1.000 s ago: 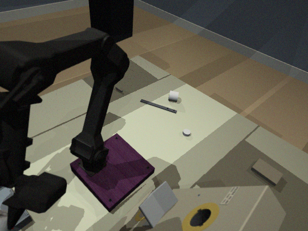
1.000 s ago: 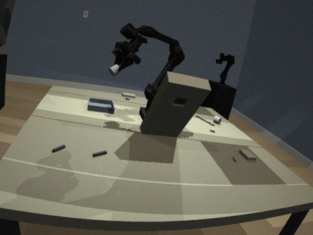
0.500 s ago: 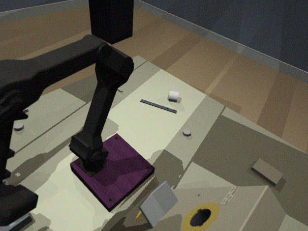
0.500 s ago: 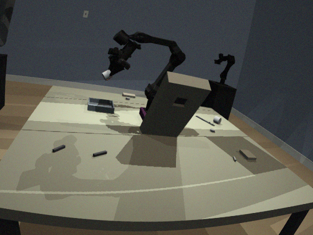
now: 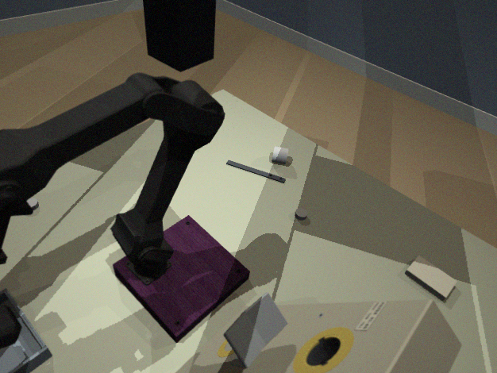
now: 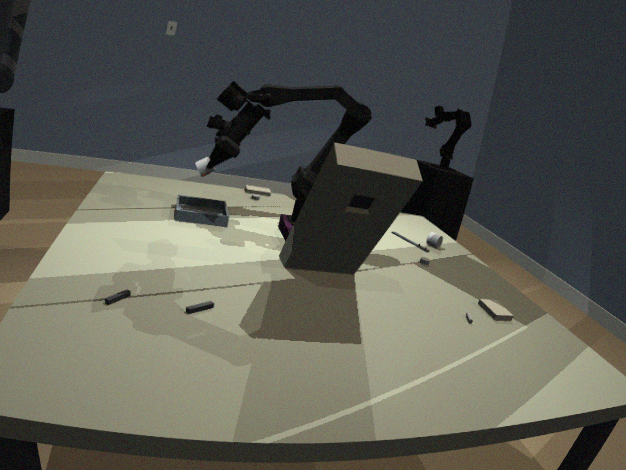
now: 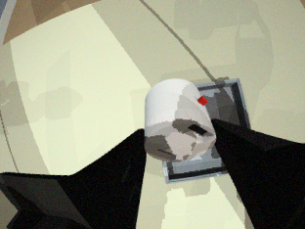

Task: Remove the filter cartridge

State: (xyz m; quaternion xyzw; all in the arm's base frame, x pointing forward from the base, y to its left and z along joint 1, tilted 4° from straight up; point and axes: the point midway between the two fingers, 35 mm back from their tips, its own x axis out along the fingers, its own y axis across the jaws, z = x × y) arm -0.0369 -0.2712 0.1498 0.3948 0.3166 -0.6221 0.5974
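Now: the grey tray 5 cm behind my gripper tip, 1 cm to the left of it and 15 cm below it. The rest, counted from my gripper tip: round grey filter cartridge (right at my gripper tip); then grey wedge-like flap (30 cm ahead, 27 cm to the left, 1 cm below); then sloping service panel (35 cm ahead, 27 cm to the left, 1 cm above).
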